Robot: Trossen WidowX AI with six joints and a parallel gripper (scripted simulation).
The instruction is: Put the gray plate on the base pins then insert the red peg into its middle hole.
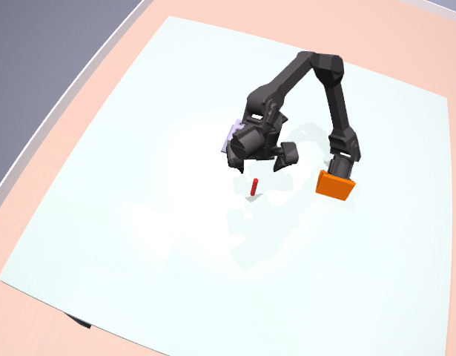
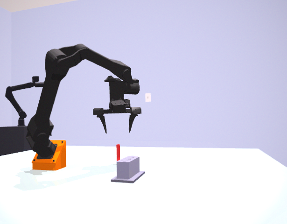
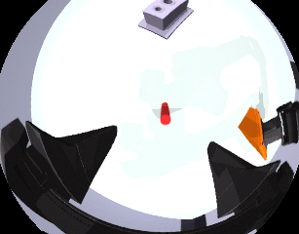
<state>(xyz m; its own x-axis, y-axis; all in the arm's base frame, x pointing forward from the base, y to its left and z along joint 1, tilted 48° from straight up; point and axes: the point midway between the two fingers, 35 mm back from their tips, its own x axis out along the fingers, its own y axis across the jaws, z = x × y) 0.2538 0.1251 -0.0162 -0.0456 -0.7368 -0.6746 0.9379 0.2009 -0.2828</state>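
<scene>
The red peg lies 90 mm below my gripper tip. Round my gripper tip: base: 180 mm to the right, 120 mm below, 90 mm ahead; gray plate: 180 mm to the right, 90 mm ahead, 80 mm below.
</scene>
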